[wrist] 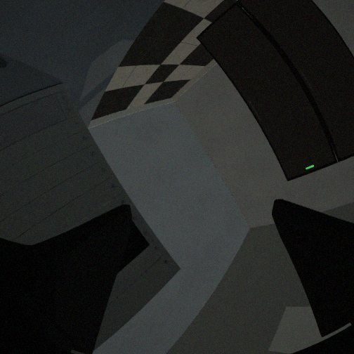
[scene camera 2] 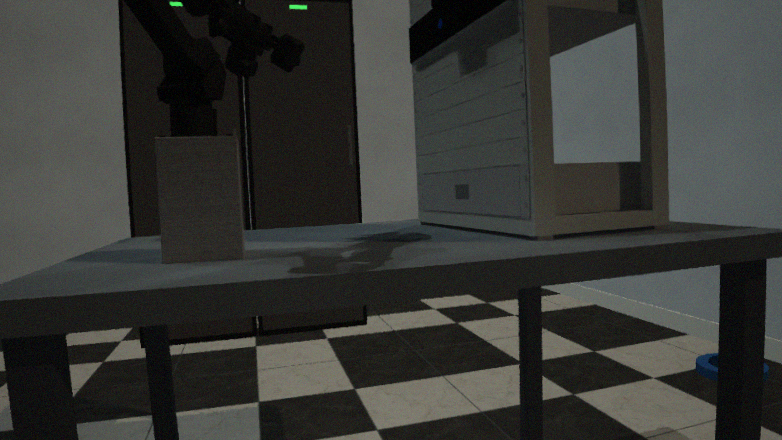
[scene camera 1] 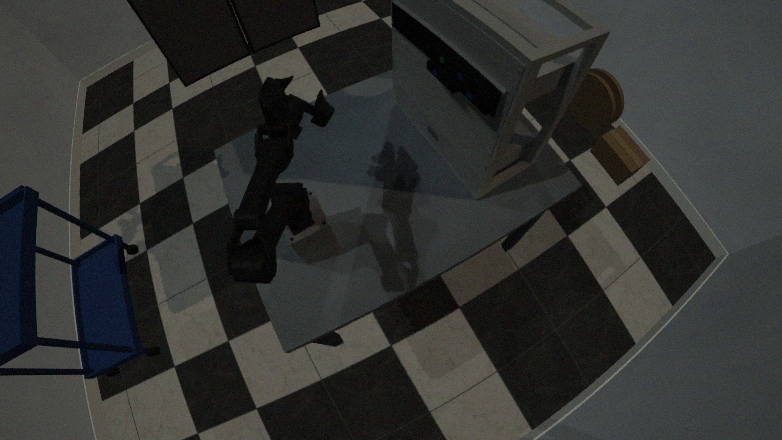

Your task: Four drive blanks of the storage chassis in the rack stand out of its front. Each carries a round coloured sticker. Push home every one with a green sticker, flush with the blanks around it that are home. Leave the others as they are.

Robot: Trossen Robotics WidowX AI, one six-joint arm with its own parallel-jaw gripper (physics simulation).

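The rack [scene camera 1: 444, 117] [scene camera 2: 538, 136] [wrist: 45, 165] stands on the table and holds the black storage chassis [scene camera 1: 485, 103] [scene camera 2: 425, 42]. In scene camera 1 a green sticker [scene camera 1: 441, 59] sits toward the chassis's far end. One blue sticker [scene camera 1: 435, 72] is just below it. Another blue sticker [scene camera 1: 460, 76] and a third blue sticker [scene camera 1: 469, 95] are nearer the near end. Scene camera 2 shows one blue sticker [scene camera 2: 440, 23]. The dark blanks' edges and how far they stand out are hard to see. My gripper [scene camera 1: 306, 87] [wrist: 204, 210] is open and empty, in the air left of the rack, apart from it.
The arm's pale base block [scene camera 2: 199, 199] stands on the table [scene camera 1: 349, 306] [scene camera 2: 382, 284]. A dark cabinet [scene camera 1: 191, 38] [scene camera 2: 306, 136] [wrist: 270, 90] is behind. A blue cart [scene camera 1: 103, 306] stands at the left. Brown round things [scene camera 1: 596, 98] and a box [scene camera 1: 620, 153] lie beyond the rack.
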